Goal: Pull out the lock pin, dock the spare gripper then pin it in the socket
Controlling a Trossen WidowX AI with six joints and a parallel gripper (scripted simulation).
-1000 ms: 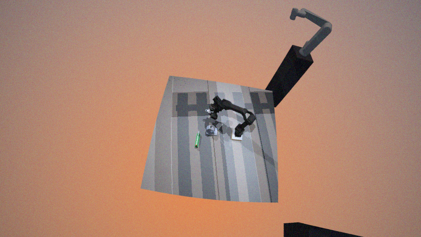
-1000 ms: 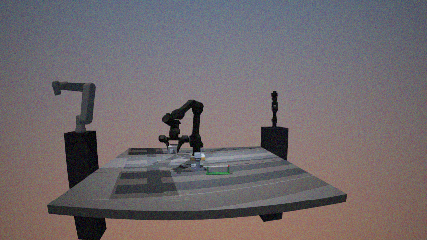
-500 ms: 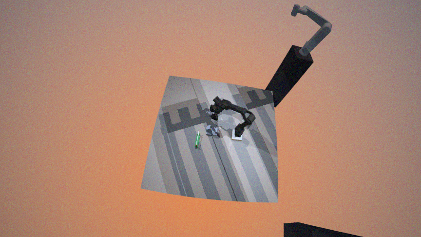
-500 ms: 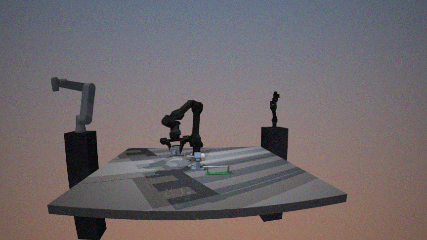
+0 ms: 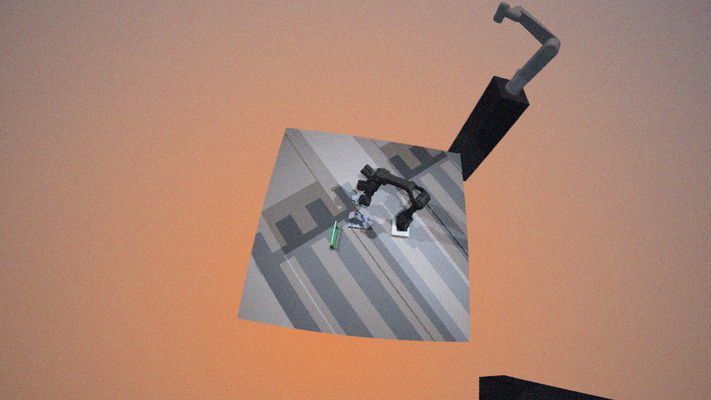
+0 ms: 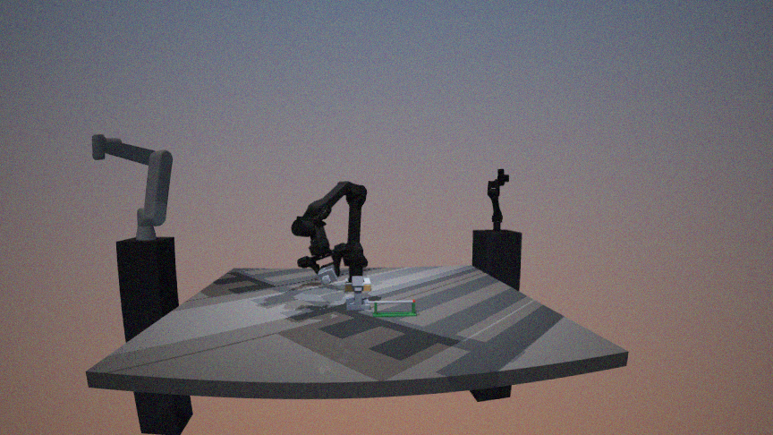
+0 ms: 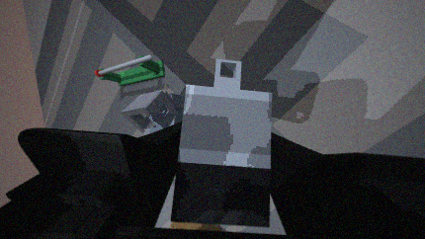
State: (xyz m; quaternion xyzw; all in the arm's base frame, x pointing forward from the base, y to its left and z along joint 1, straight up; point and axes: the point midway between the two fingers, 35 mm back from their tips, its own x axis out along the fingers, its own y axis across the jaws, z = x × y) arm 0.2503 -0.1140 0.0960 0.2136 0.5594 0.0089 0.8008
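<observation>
The spare gripper lies 1 cm to the right of my gripper tip and 1 cm above it. The rest, counted from my gripper tip: green bracket 13 cm ahead, 21 cm to the left, 7 cm below; socket 2 cm ahead, 10 cm to the left, 4 cm below.
</observation>
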